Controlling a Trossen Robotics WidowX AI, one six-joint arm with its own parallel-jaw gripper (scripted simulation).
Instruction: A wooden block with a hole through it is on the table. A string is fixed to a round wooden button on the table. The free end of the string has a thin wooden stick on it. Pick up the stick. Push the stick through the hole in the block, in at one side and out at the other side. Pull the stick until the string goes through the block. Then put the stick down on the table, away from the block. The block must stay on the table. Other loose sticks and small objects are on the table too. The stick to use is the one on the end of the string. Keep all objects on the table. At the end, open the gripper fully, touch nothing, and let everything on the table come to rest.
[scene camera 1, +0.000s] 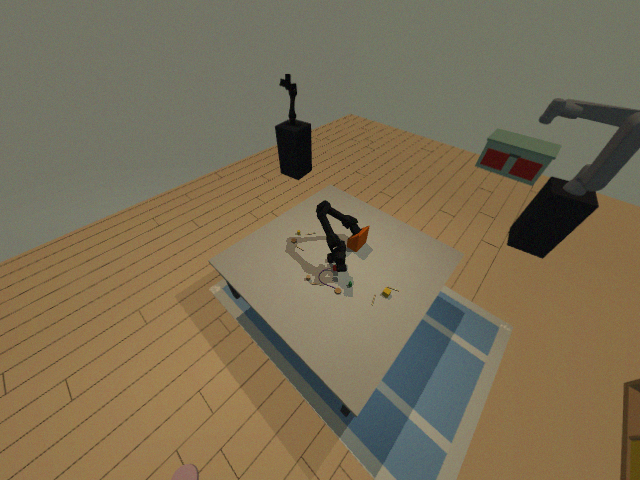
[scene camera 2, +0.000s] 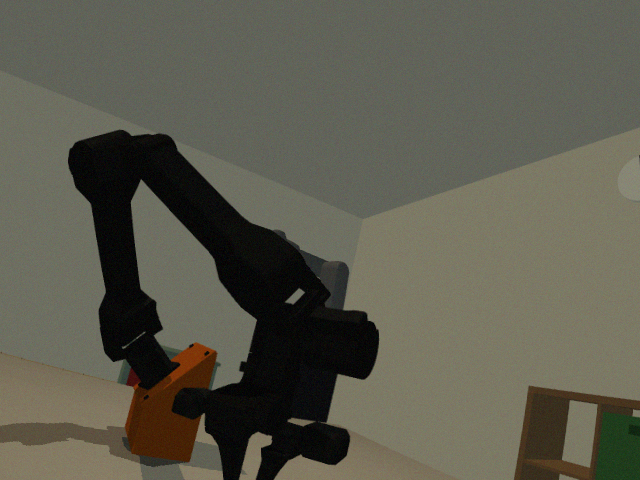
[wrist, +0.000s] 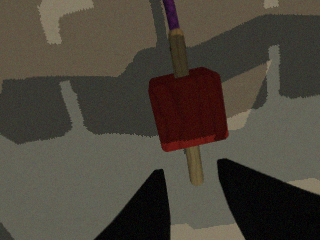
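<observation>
My gripper (wrist: 191, 173) is part of what I can see, and so is a red block (wrist: 189, 111). As for scene camera 2, the block is out of frame there.
</observation>
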